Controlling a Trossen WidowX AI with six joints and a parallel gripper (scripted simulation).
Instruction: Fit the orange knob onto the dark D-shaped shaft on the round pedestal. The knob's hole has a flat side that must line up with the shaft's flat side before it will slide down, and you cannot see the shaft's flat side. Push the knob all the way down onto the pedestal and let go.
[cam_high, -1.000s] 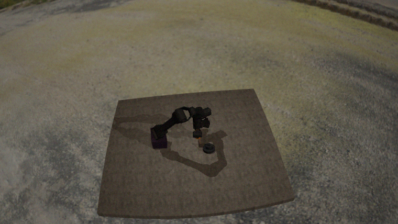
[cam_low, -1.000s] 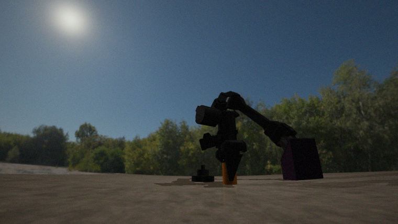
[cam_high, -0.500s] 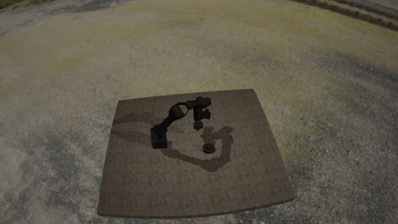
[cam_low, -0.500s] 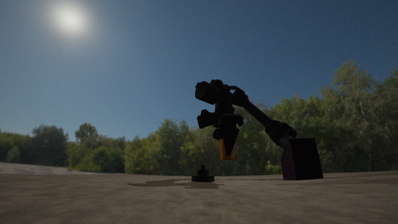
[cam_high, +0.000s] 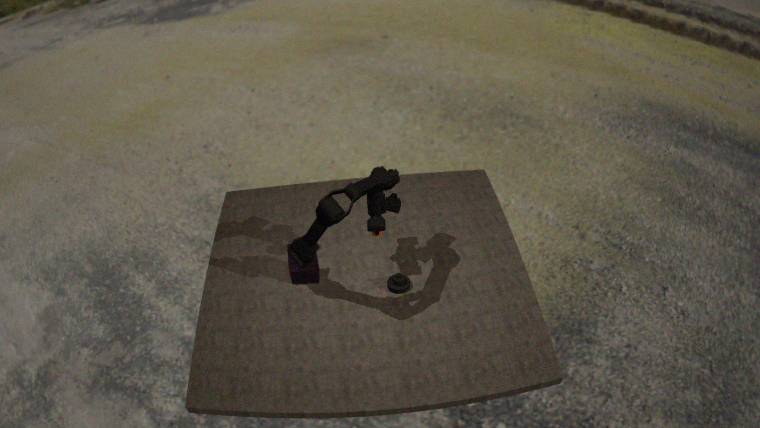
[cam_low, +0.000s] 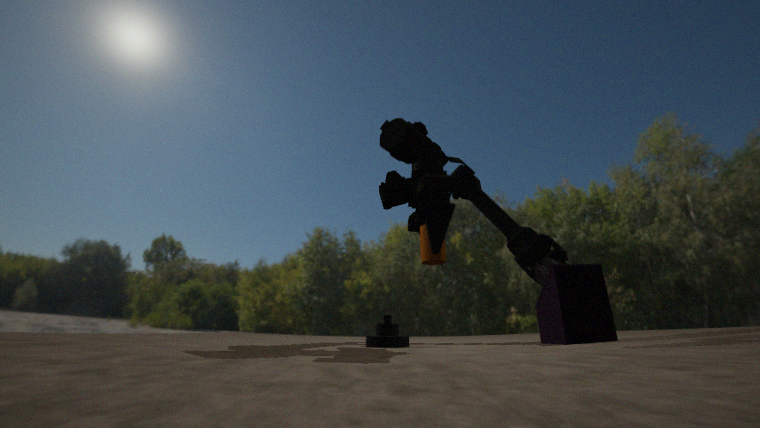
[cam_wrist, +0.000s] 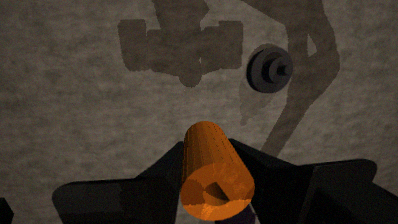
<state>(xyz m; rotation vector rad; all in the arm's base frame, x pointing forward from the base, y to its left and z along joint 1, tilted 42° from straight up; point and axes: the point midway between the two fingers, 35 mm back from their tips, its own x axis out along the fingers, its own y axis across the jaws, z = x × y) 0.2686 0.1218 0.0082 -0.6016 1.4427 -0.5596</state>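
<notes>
The dark round pedestal lies 70 mm ahead of my gripper tip, 140 mm to the right of it and 110 mm below it. From my gripper tip the other things lie so: orange knob: 20 mm above.
</notes>
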